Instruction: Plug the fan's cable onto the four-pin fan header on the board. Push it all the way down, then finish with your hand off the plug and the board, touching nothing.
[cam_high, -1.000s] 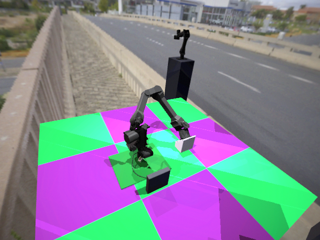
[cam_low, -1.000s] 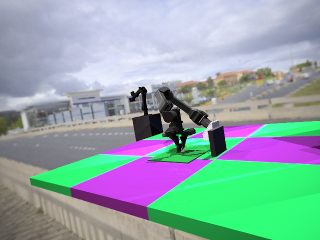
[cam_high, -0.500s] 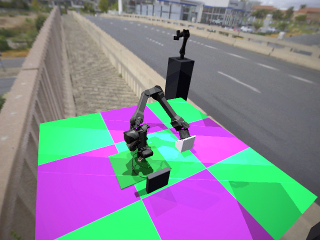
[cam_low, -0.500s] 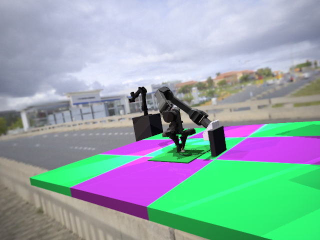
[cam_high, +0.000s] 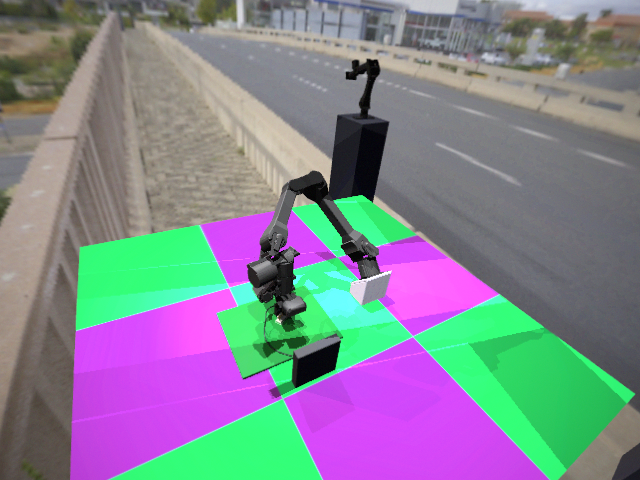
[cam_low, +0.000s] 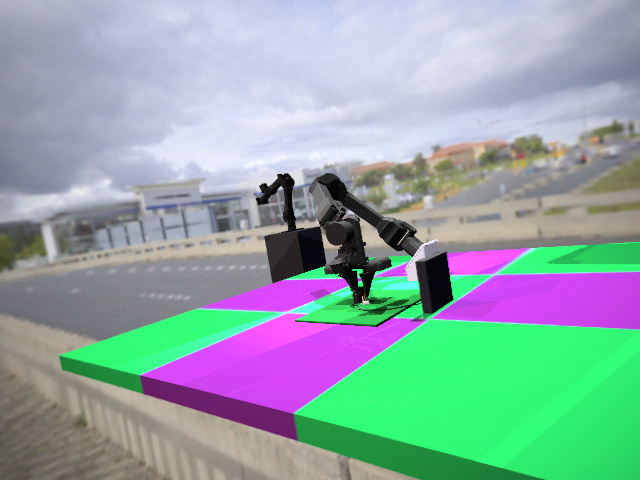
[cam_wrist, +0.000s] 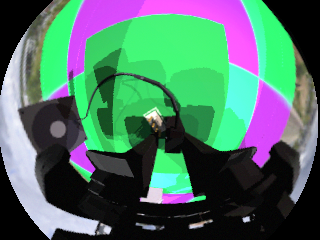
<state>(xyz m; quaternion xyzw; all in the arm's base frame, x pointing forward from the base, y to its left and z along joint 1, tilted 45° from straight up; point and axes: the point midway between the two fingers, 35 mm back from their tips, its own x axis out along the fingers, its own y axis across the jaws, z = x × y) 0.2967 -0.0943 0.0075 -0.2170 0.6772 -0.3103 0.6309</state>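
Now: gripper tip 1 cm to the left of the dark plug and 1 cm below it. Also, from my gripper tip: dark green board (3 cm ahead, 3 cm to the left, 3 cm below); then dark fan (4 cm ahead, 21 cm to the left, 4 cm above).
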